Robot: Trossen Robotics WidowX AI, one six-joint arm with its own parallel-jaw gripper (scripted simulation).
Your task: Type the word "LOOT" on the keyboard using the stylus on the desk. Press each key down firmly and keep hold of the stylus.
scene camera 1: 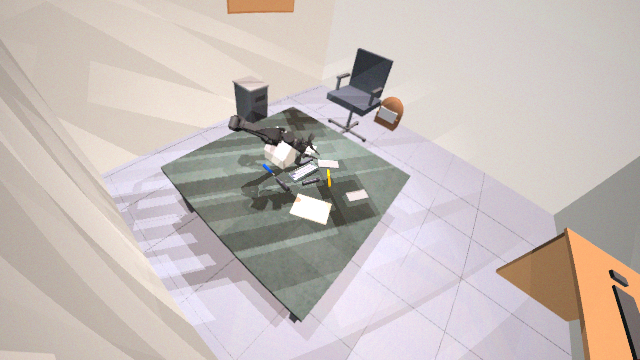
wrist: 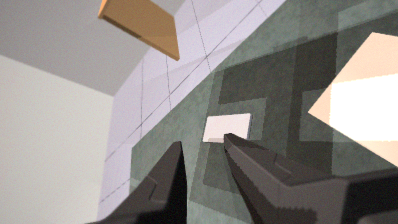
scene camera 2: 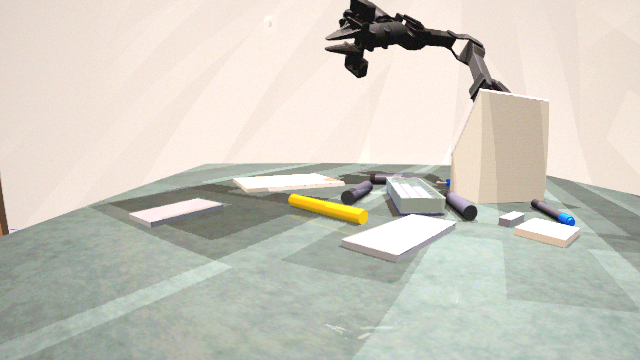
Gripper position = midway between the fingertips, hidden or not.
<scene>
I see my gripper [scene camera 2: 325, 44], a yellow cylinder [scene camera 2: 342, 212] and a keyboard [scene camera 2: 411, 195].
My gripper also shows in the wrist view [wrist: 203, 145]. The wrist view misses the yellow cylinder: it is out of frame.
</scene>
